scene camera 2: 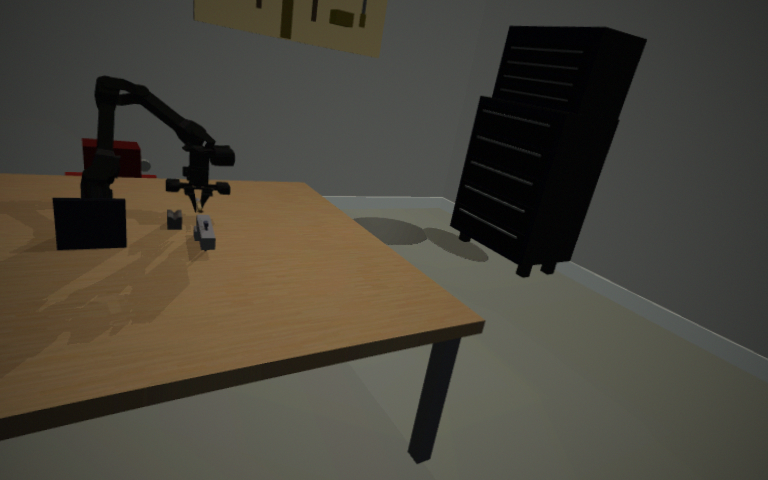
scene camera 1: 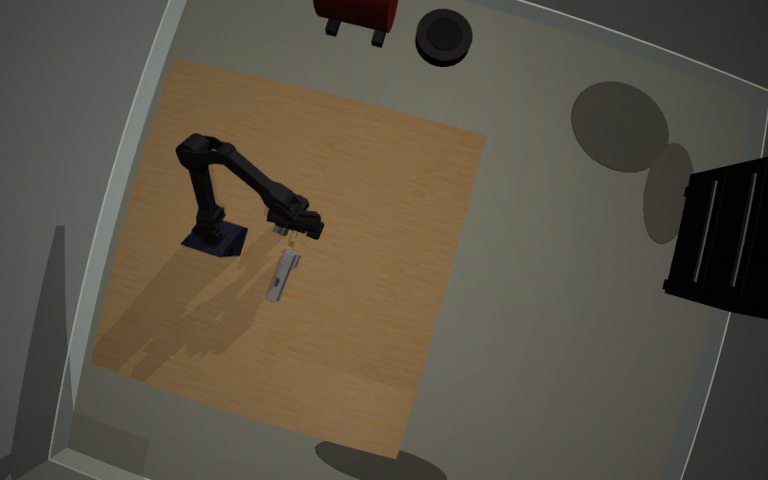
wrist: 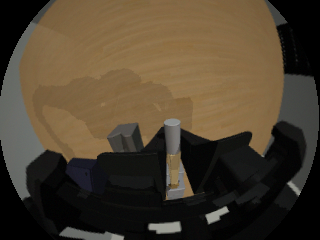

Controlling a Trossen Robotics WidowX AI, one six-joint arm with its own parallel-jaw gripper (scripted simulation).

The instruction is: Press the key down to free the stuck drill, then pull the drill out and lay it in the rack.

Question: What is the gripper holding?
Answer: A drill.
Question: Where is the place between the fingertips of the gripper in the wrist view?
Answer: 168, 129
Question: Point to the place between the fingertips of the gripper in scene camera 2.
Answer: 197, 212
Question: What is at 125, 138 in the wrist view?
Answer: A rack.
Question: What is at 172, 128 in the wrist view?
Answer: A drill.
